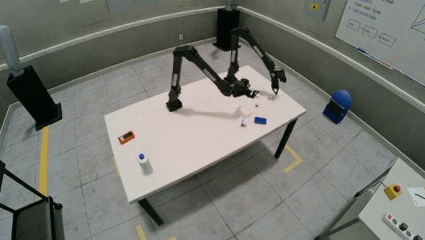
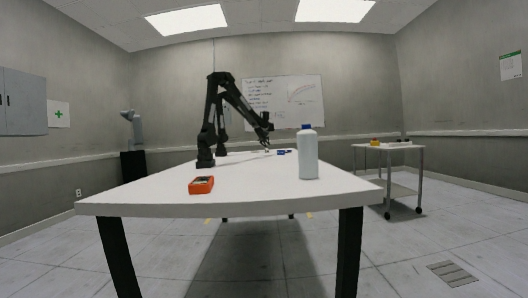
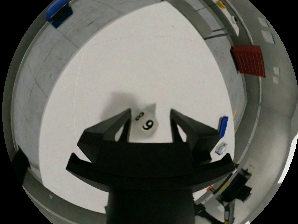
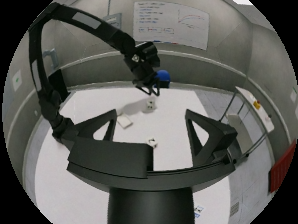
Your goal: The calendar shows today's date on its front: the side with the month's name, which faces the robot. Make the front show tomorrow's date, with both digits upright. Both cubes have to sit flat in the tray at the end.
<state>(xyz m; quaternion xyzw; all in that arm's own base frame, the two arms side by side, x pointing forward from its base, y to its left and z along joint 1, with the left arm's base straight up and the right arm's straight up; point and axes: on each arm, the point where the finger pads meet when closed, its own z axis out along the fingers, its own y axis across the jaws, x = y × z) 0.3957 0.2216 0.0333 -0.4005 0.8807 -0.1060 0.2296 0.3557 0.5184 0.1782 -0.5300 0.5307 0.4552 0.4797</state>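
Observation:
The white cube is 30 mm behind my left hand, 210 mm to the right of it and 40 mm below it. From my left hand the other things lie so: calendar tray (130 mm behind, 100 mm to the right, 50 mm below); then white bottle (10 mm ahead, 1210 mm to the right, 20 mm above); then blue box (120 mm ahead, 320 mm to the right, 50 mm below).

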